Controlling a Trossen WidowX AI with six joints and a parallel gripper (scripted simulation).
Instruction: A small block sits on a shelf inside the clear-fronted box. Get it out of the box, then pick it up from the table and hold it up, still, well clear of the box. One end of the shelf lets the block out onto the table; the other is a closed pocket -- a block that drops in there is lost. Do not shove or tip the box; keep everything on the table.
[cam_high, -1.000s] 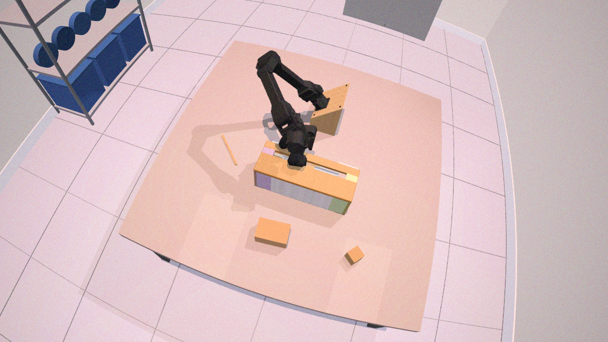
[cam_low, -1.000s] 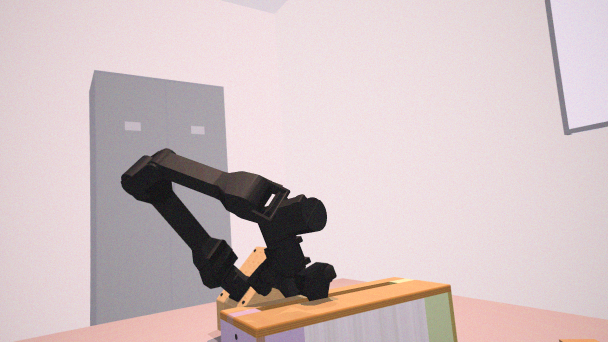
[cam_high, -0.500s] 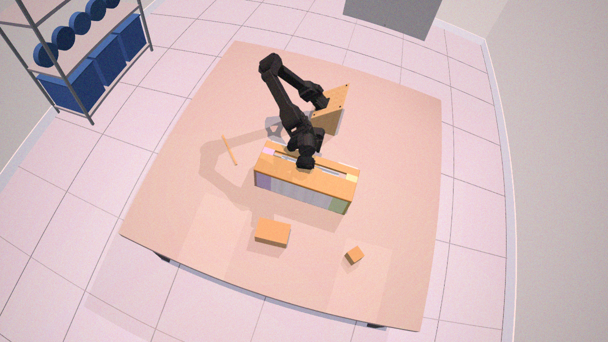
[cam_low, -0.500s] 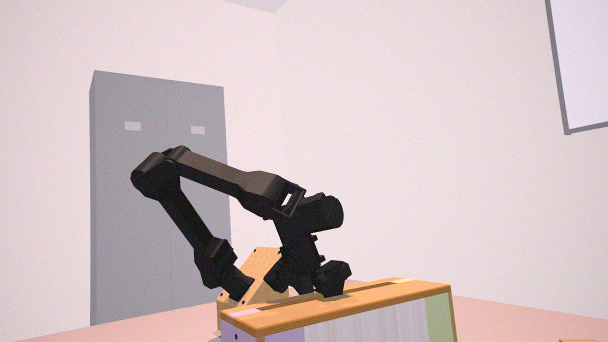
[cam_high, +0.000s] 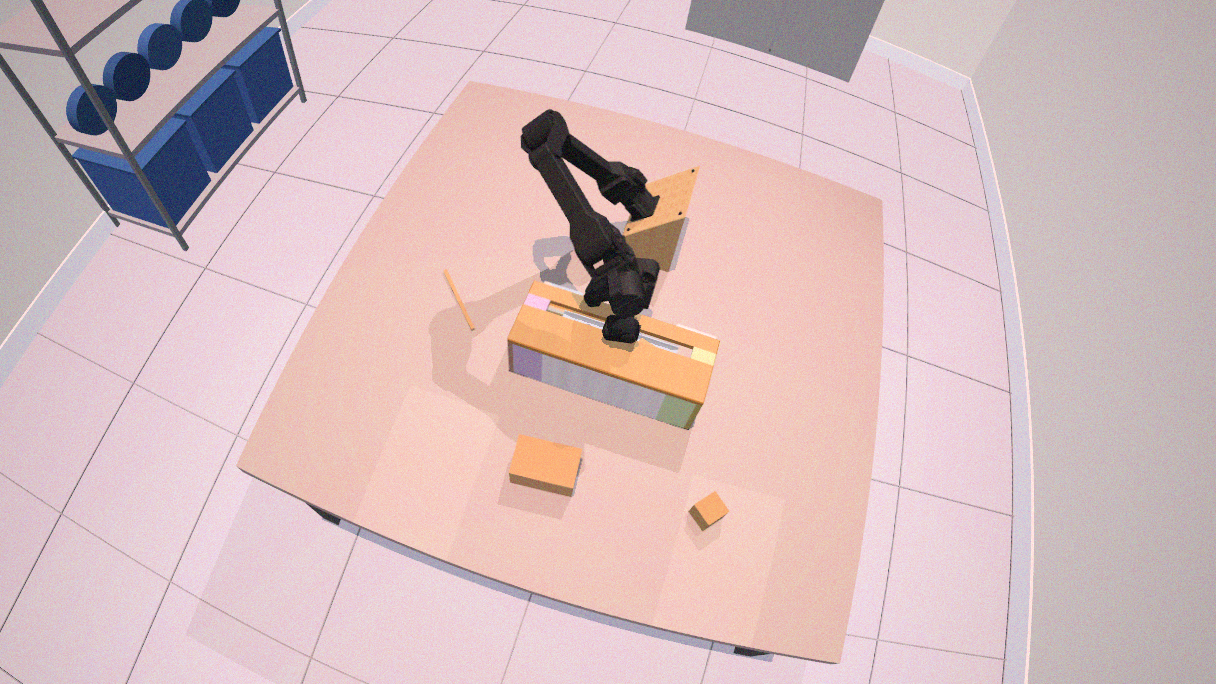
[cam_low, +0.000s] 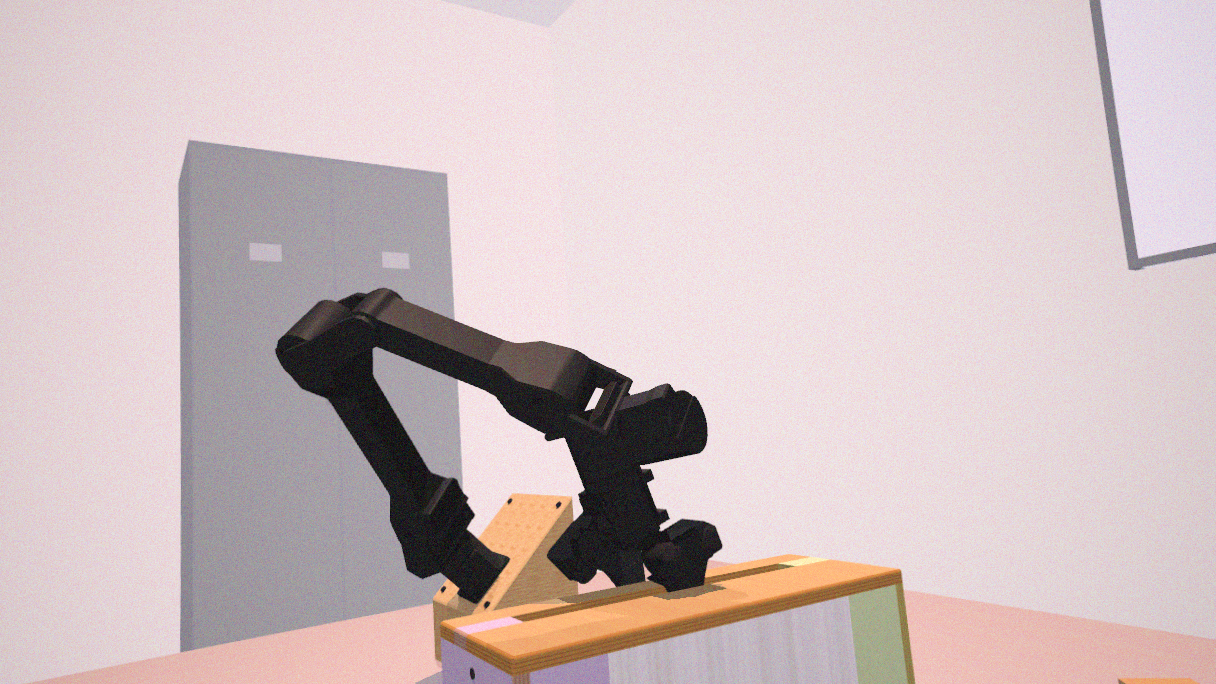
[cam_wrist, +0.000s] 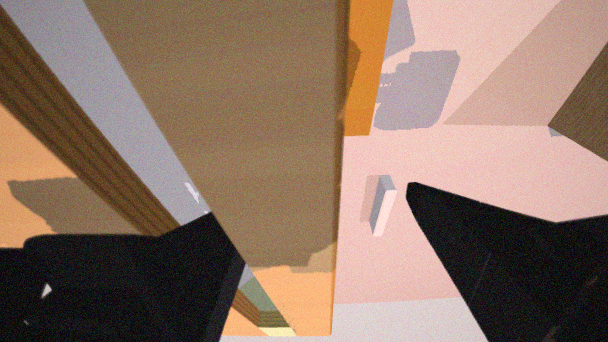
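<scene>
Right now the box is 40 mm to the right of my gripper tip, 40 mm ahead of it and 20 mm below it. Also, from my gripper tip: orange cube 310 mm ahead, 240 mm to the left, 60 mm below; then thin stick 390 mm to the right, 80 mm below, 30 mm ahead; then flat orange slab 330 mm ahead, 80 mm to the right, 60 mm below.
</scene>
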